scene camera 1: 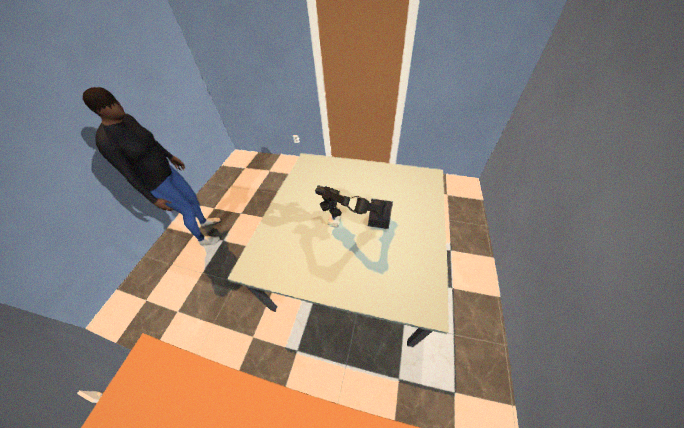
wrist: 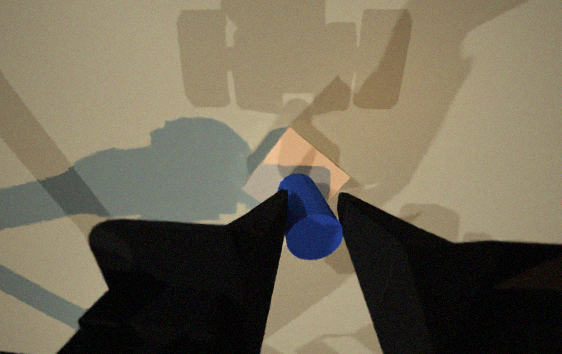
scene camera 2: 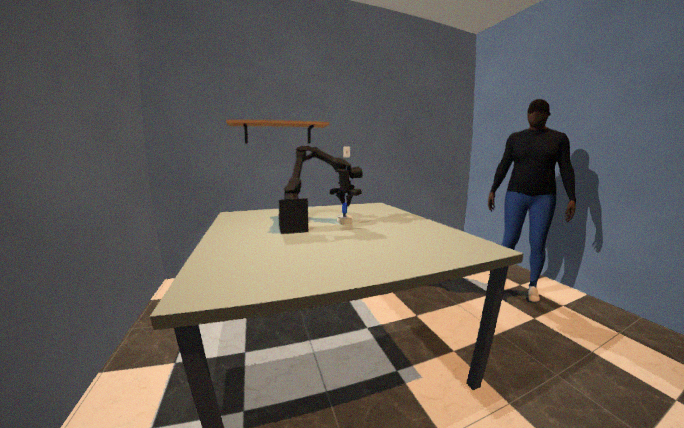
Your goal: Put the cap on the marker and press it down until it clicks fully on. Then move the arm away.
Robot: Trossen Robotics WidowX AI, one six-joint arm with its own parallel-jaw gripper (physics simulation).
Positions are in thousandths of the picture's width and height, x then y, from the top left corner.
Scene:
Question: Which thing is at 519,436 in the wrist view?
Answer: A pale block.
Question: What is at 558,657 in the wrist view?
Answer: A blue cap.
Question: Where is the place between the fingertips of my gripper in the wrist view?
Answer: At 556,561

